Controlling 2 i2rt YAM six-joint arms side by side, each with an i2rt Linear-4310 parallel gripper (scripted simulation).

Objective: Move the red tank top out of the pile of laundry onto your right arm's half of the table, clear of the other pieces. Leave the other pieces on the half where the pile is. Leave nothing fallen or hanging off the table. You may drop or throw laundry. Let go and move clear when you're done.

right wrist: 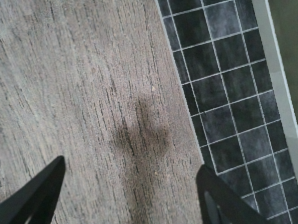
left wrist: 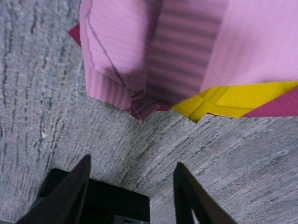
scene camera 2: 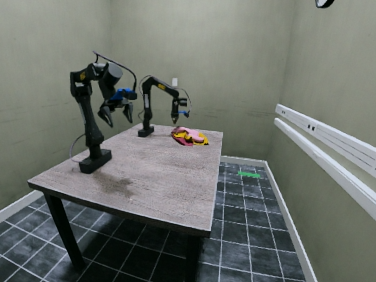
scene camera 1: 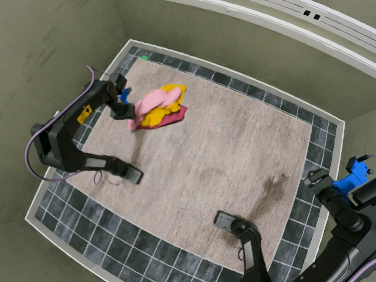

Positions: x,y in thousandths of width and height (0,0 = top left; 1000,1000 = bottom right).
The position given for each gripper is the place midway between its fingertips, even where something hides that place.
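Observation:
There's a pink piece (scene camera 1: 419,349), and the left wrist view shows the pink piece too (left wrist: 461,283). You also get an arm base (left wrist: 327,859). As for the grippers, the left gripper is here (left wrist: 451,734), while the right gripper is visible at (scene camera 1: 847,640), at (right wrist: 455,743) and at (scene camera 2: 326,445).

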